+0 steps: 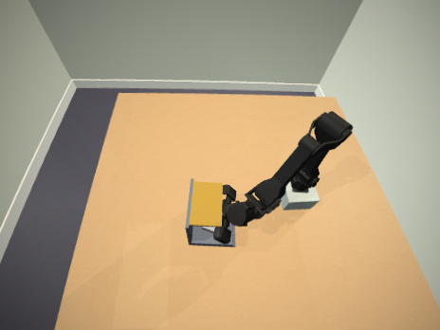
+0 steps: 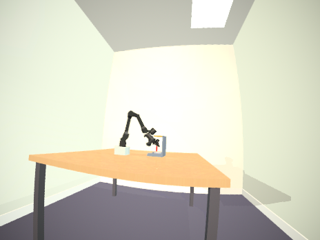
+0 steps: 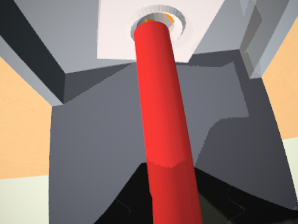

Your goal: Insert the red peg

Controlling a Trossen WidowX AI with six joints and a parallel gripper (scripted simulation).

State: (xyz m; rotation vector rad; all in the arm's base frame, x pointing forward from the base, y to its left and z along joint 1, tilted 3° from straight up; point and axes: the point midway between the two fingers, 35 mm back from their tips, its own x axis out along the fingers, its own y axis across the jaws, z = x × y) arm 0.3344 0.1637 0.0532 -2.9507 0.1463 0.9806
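Right now my gripper tip is 50 mm short of the grey back wall and 10 mm below it. The rest, counted from my gripper tip: red peg 30 mm behind, 10 mm below; roof 110 mm above.
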